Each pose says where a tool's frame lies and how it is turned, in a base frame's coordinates. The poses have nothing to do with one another.
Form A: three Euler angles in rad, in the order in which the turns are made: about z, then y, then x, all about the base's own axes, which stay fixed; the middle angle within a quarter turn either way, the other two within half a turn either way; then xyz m.
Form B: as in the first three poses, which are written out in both.
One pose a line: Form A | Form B
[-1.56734 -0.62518 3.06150 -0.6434 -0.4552 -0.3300] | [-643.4 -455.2 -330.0 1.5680 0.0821 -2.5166]
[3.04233 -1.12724 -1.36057 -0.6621 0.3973 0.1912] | [-662.1 397.3 191.2 -2.0325 0.2885 1.4772]
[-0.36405 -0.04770 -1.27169 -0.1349 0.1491 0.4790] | [-134.9 149.1 479.0 -0.0667 -0.3612 -1.2507]
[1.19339 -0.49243 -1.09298 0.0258 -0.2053 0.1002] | [25.8 -205.3 100.2 1.0620 0.8411 -0.9175]
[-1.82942 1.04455 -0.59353 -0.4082 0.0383 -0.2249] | [-408.2 38.3 -224.9 -1.7581 -0.8096 -0.9227]
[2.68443 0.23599 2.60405 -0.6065 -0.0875 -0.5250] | [-606.5 -87.5 -525.0 -2.6328 -0.0458 -2.5608]
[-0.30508 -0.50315 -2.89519 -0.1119 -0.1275 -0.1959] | [-111.9 -127.5 -195.9 0.4498 0.3820 -2.7278]
